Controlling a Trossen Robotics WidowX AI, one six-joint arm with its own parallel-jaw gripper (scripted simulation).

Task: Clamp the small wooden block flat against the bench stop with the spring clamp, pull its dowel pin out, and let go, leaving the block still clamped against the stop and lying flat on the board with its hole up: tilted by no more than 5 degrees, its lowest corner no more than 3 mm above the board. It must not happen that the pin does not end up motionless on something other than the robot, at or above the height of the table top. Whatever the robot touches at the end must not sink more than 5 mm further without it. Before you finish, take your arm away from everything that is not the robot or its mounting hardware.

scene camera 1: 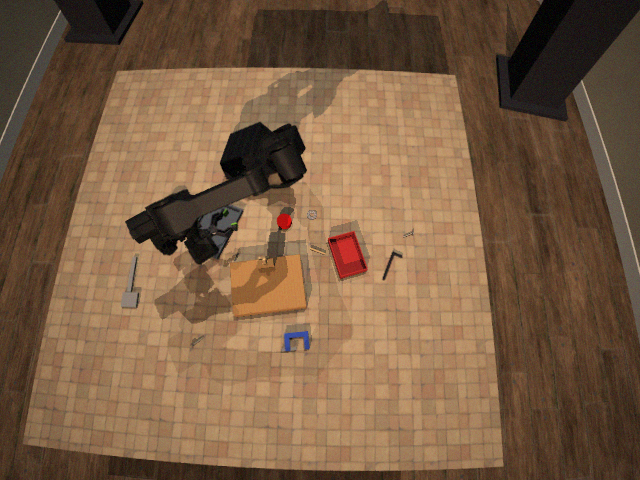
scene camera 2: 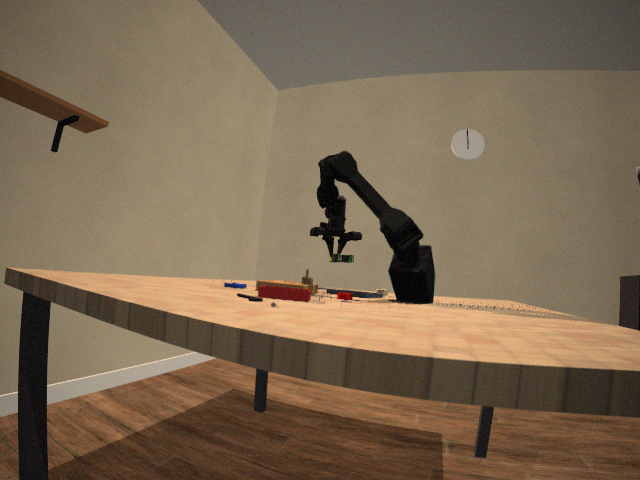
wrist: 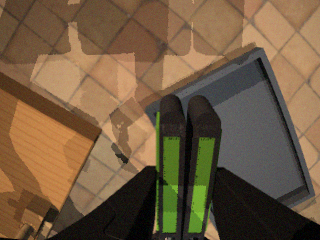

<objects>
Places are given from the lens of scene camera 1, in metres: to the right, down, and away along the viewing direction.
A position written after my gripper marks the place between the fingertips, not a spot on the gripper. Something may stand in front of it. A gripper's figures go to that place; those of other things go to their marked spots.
my gripper (scene camera 1: 198, 239): -0.32, 0.00, 0.96
red bin (scene camera 1: 346, 251): 0.08, 0.03, 1.09
grey tray (scene camera 1: 235, 213): -0.26, -0.08, 1.13
wooden board (scene camera 1: 255, 291): -0.18, 0.14, 1.02
The marked spots on the wooden board and the grey tray are 0.26 m apart.
</objects>
